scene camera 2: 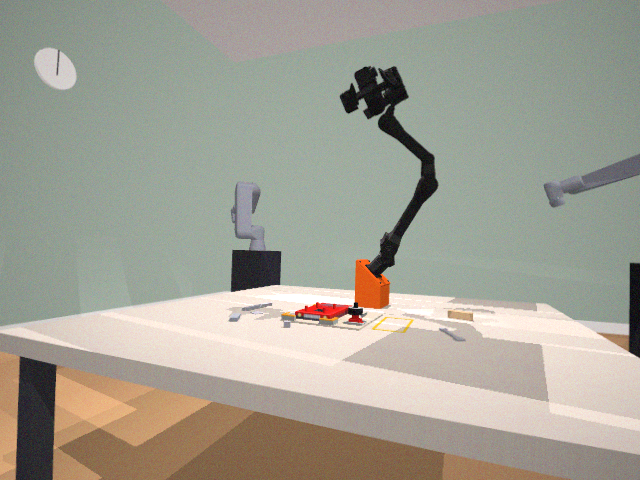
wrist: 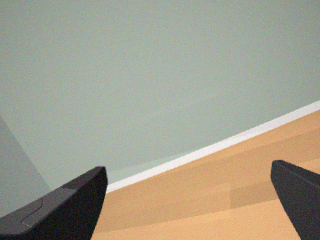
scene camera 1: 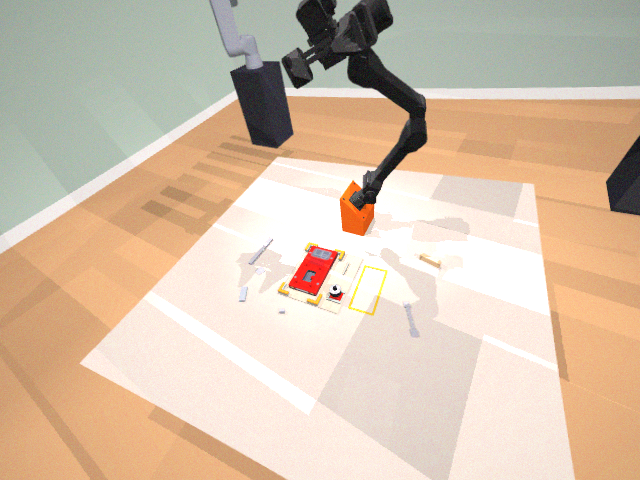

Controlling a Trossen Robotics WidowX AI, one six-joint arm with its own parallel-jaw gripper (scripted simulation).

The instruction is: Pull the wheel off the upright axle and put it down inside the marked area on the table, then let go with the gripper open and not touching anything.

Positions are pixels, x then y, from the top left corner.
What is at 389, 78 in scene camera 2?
The gripper.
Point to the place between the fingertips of the gripper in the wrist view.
187, 172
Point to a red panel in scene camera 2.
323, 310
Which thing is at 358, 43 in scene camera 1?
The gripper.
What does the gripper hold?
Nothing.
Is the gripper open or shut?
Open.
